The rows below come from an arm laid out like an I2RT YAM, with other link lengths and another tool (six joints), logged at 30 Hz.
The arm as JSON. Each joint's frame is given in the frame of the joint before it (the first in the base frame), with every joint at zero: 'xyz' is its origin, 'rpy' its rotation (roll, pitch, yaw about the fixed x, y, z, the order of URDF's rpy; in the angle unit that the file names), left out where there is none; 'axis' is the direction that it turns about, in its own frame. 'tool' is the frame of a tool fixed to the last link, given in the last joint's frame.
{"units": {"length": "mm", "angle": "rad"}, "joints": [
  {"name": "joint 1", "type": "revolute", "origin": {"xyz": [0.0, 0.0, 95.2]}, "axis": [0.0, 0.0, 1.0]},
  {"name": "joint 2", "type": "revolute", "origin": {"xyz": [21.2, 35.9, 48.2], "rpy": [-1.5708, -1.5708, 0.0]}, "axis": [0.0, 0.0, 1.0]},
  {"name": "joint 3", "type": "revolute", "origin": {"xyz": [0.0, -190.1, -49.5], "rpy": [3.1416, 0.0, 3.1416]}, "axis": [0.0, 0.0, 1.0]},
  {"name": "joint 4", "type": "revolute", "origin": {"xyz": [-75.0, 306.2, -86.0], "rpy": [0.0, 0.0, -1.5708]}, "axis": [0.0, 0.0, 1.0]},
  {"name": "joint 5", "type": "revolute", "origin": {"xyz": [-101.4, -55.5, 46.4], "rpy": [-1.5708, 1.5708, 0.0]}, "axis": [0.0, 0.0, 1.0]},
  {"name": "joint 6", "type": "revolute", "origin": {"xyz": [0.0, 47.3, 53.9], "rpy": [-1.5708, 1.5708, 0.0]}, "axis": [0.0, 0.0, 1.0]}
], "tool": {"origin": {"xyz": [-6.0, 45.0, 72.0], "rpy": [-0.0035, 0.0, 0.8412]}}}
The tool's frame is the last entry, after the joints.
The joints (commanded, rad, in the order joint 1, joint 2, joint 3, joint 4, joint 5, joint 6), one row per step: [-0.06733, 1.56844, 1.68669, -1.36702, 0.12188, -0.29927]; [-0.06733, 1.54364, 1.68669, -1.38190, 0.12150, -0.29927]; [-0.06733, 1.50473, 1.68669, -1.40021, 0.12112, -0.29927]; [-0.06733, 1.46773, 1.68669, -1.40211, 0.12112, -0.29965]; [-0.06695, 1.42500, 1.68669, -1.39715, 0.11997, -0.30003]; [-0.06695, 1.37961, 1.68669, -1.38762, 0.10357, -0.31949]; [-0.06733, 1.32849, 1.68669, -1.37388, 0.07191, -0.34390]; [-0.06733, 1.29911, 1.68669, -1.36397, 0.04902, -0.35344]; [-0.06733, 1.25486, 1.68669, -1.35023, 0.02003, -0.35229]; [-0.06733, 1.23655, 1.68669, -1.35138, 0.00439, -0.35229]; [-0.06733, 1.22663, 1.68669, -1.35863, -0.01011, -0.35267]
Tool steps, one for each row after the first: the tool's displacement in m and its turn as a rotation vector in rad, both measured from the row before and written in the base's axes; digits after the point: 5 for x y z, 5 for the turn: [-0.00554, 0.00042, 0.00796, -0.00031, -0.00992, 0.00012]; [-0.00807, 0.00059, 0.01258, -0.00103, -0.02058, 0.00013]; [-0.00506, 0.00034, 0.01298, -0.00249, -0.03497, 0.00035]; [-0.00500, 0.00061, 0.01537, -0.00230, -0.04760, 0.00119]; [-0.00399, 0.00229, 0.01620, 0.00250, -0.05303, 0.02463]; [-0.00435, 0.00402, 0.01807, 0.01105, -0.06360, 0.03650]; [-0.00260, 0.00294, 0.01042, 0.01140, -0.03957, 0.02044]; [-0.00555, 0.00378, 0.01546, 0.02025, -0.05952, 0.01599]; [-0.00350, 0.00210, 0.00528, 0.01116, -0.01795, 0.00960]; [-0.00281, 0.00193, 0.00168, 0.01092, -0.00341, 0.00931]
